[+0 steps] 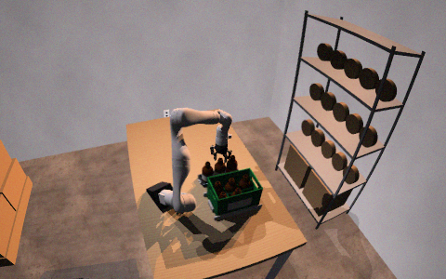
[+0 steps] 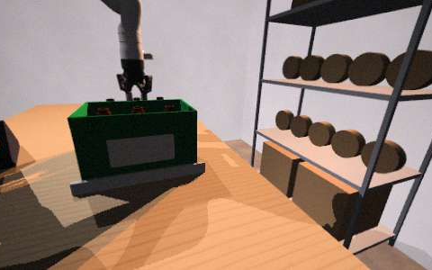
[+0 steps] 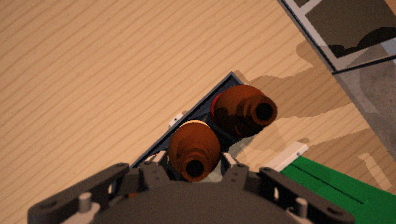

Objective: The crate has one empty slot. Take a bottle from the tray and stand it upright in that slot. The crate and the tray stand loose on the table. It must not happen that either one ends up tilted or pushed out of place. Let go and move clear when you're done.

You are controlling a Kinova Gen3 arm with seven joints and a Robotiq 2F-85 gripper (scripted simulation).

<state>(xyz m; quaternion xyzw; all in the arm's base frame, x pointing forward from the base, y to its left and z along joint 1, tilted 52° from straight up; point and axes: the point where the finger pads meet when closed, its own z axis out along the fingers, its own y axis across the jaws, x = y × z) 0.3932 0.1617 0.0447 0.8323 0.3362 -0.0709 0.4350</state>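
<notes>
The brown bottle lies 70 mm below my hand. From my hand the other things lie so: green crate 230 mm to the right, 70 mm below, 40 mm behind; then dark tray 140 mm below.
</notes>
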